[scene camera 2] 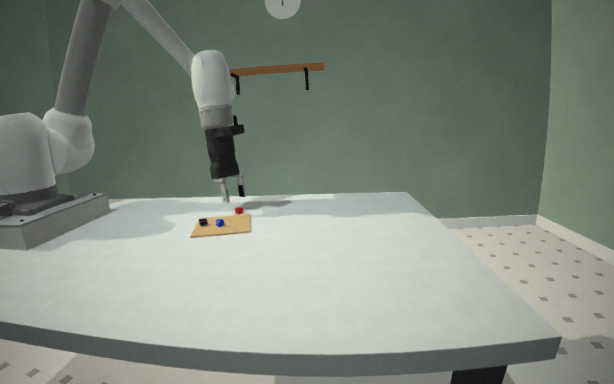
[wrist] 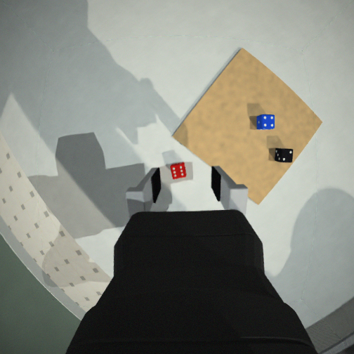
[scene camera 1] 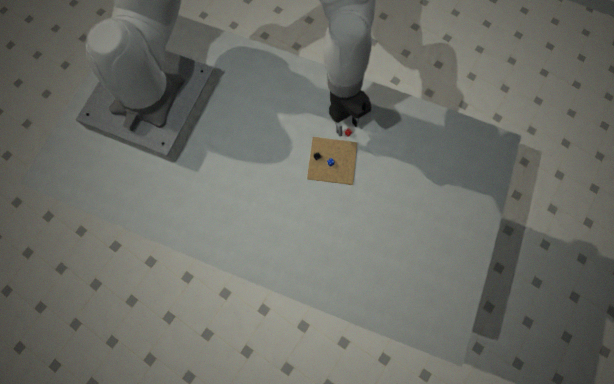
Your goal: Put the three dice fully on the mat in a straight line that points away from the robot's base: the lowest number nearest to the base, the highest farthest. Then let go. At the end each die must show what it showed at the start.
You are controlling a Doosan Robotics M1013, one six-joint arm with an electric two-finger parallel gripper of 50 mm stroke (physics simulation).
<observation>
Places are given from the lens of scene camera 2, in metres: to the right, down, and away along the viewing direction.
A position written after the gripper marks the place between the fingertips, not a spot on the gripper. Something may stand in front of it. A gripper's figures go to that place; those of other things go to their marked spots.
gripper (scene camera 2: 234, 199): -0.20, 0.02, 0.82
tan square mat (scene camera 2: 235, 224): -0.18, 0.08, 0.73
</observation>
